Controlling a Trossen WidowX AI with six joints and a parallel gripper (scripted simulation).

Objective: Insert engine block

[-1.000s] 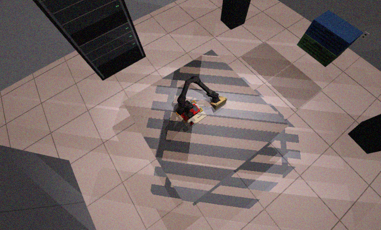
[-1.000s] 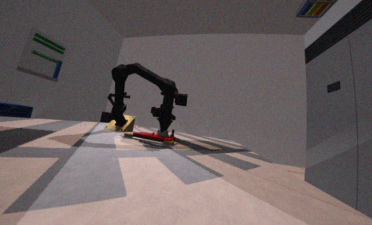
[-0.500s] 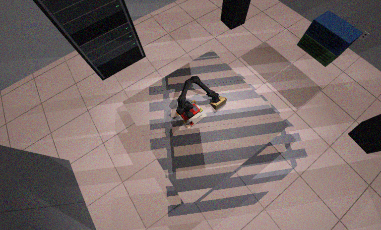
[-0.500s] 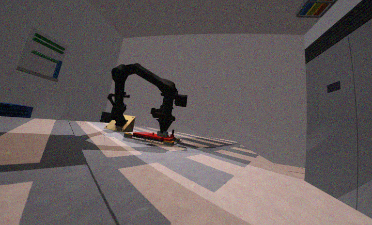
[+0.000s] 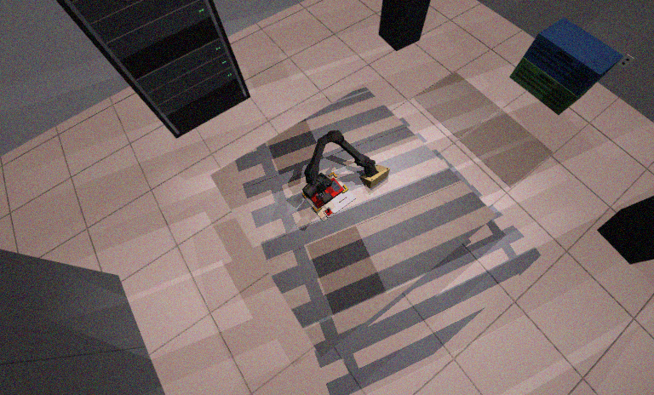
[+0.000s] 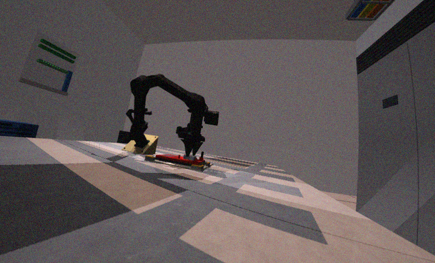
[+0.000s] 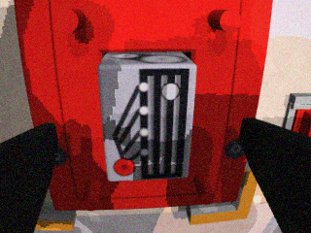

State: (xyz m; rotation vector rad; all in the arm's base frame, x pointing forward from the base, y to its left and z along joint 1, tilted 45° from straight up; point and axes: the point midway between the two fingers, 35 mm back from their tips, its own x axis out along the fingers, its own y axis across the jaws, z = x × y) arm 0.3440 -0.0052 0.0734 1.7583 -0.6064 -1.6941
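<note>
My gripper tip is 20 mm above the engine block.
</note>
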